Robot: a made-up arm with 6 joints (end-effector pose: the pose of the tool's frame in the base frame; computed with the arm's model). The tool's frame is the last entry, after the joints.
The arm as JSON. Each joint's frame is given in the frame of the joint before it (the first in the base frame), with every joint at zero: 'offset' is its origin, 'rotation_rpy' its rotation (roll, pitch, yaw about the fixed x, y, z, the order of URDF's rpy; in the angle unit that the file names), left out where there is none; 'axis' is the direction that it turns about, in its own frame. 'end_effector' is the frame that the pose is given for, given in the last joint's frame.
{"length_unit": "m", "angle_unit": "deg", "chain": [
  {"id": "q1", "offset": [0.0, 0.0, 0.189], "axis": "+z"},
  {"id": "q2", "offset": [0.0, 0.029, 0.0], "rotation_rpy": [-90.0, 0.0, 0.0], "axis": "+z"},
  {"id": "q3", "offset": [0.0, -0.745, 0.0], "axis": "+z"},
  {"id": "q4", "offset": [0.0, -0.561, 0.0], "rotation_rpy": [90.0, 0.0, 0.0], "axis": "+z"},
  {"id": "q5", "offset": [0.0, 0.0, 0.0], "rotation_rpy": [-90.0, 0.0, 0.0], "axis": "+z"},
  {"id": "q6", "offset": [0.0, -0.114, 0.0], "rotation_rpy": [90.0, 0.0, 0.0], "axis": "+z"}
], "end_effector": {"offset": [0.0, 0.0, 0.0]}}
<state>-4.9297 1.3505 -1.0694 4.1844 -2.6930 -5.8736</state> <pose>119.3 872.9 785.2 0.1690 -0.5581 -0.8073 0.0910</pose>
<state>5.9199 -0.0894 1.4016 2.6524 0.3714 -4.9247</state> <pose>549.3 -157.0 1137.0 0.2711 -0.4236 0.2158 -0.8370</pose>
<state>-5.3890 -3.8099 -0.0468 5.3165 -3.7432 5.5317</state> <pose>482.3 562.0 -772.4 0.6655 0.3792 -0.3878 0.5127</pose>
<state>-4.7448 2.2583 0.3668 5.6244 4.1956 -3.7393</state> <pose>-60.7 895.6 -683.9 0.6174 0.0793 -0.3304 -0.7095</pose>
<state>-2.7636 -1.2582 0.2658 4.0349 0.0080 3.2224</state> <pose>1194.9 444.0 786.6 0.5507 -0.4580 0.1378 -0.6841</pose>
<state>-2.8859 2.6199 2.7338 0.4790 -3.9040 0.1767</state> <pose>-12.1 -70.7 -114.6 0.1367 0.6343 0.2616 -0.7145</pose>
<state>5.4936 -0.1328 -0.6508 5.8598 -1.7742 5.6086</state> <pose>-334.4 443.6 1236.7 0.0857 -0.1535 -0.9290 -0.3256</pose>
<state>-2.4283 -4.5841 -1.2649 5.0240 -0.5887 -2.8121</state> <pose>-695.7 -720.0 696.8 0.9545 0.2710 0.1162 -0.0439</pose>
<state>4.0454 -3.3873 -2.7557 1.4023 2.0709 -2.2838</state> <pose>-65.9 -290.0 -34.6 0.0649 -0.5460 0.6705 -0.4981</pose>
